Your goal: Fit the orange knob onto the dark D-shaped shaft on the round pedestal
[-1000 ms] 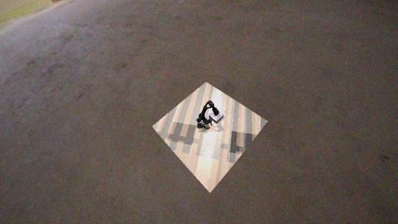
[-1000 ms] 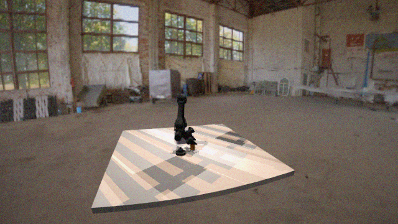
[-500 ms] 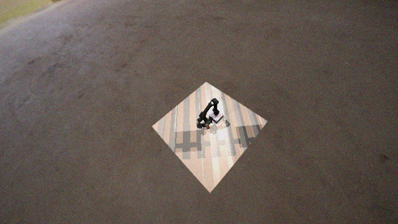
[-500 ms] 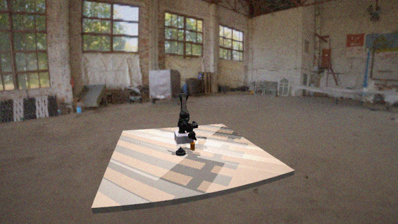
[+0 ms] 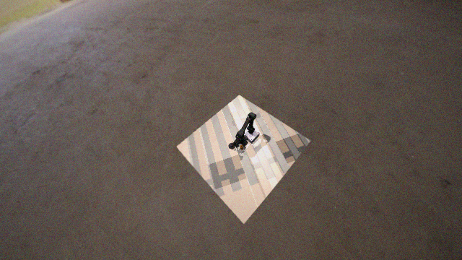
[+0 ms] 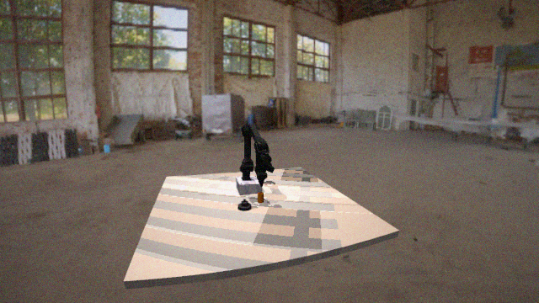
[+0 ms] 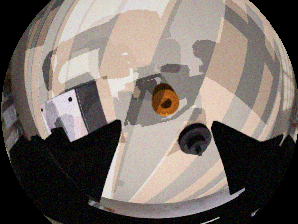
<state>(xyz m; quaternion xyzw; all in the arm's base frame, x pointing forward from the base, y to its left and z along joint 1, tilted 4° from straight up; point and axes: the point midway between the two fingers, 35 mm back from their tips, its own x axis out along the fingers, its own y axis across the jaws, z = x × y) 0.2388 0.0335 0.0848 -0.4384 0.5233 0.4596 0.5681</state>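
My gripper tip is now 9 cm above the orange knob. The rest, counted from my gripper tip: dark round pedestal (12 cm to the right, 9 cm below, 6 cm ahead).
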